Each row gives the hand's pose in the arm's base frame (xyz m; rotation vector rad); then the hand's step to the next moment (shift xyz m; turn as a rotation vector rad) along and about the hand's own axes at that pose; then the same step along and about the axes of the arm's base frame.
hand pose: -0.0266 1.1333 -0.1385 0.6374 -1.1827 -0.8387
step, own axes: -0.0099 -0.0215 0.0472 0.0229 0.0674 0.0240
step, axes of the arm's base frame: -0.0518 -0.0037 -0.0097 -0.0045 0.0181 0.0728
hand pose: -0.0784 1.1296 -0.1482 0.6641 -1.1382 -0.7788
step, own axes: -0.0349 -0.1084 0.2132 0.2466 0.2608 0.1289
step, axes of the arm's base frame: -0.2328 -0.0483 -0.0434 -0.0168 -0.0619 0.3759
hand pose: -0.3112 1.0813 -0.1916 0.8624 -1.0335 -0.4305
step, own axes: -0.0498 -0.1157 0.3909 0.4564 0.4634 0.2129
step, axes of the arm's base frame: -0.3583 -0.1988 -0.0277 -0.0072 -0.1157 0.6745
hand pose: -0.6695 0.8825 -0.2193 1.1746 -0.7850 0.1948
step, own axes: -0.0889 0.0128 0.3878 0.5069 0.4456 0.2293
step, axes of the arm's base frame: -0.2450 -0.3134 0.0147 0.0314 -0.1500 0.6961
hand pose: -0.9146 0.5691 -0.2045 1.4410 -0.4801 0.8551
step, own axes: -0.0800 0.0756 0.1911 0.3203 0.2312 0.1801
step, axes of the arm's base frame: -0.0681 -0.2095 0.0110 0.0648 -0.1249 0.4107
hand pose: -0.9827 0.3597 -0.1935 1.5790 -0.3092 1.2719
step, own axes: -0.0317 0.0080 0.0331 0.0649 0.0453 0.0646
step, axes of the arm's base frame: 0.0001 -0.0426 -0.0187 0.0301 -0.0477 0.0852
